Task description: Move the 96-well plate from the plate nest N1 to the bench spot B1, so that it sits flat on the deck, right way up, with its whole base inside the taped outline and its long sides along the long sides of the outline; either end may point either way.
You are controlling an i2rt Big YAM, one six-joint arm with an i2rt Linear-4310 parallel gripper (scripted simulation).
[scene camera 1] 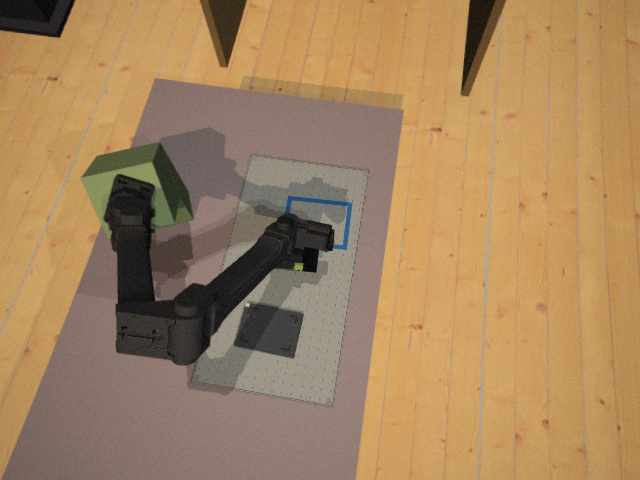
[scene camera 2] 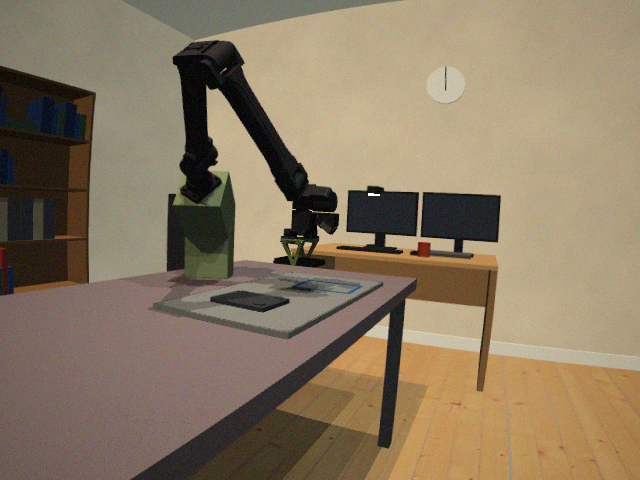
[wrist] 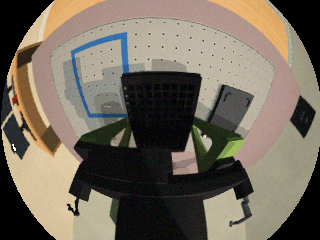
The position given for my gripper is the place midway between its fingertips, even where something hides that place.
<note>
In view: my gripper (scene camera 2: 299, 263), a black 96-well plate (wrist: 151, 129) and a dark plate nest N1 (scene camera 1: 269, 330).
My gripper shows as well in the wrist view (wrist: 161, 119). The dark plate nest N1 is seen too in scene camera 2 (scene camera 2: 237, 299) and in the wrist view (wrist: 229, 114).
</note>
